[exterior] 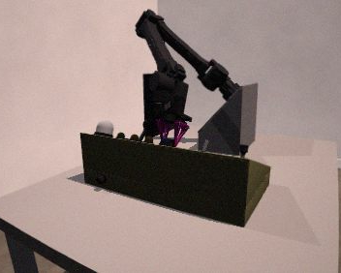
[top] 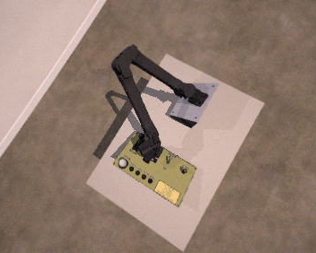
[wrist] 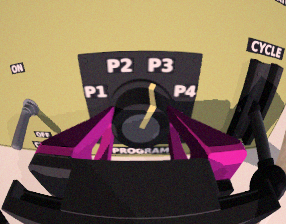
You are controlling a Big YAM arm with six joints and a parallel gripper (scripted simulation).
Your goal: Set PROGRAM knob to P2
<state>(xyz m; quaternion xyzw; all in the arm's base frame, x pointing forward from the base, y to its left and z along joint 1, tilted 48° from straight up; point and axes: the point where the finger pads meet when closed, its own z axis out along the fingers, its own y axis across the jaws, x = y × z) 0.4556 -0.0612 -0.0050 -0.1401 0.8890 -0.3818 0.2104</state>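
My gripper is now 10 mm short of the black program knob. Round my hand: toggle 20 mm behind, 120 mm to the left; then olive console 20 mm ahead, 60 mm to the left, 20 mm below; then black lever 20 mm behind, 120 mm to the right, 10 mm above.
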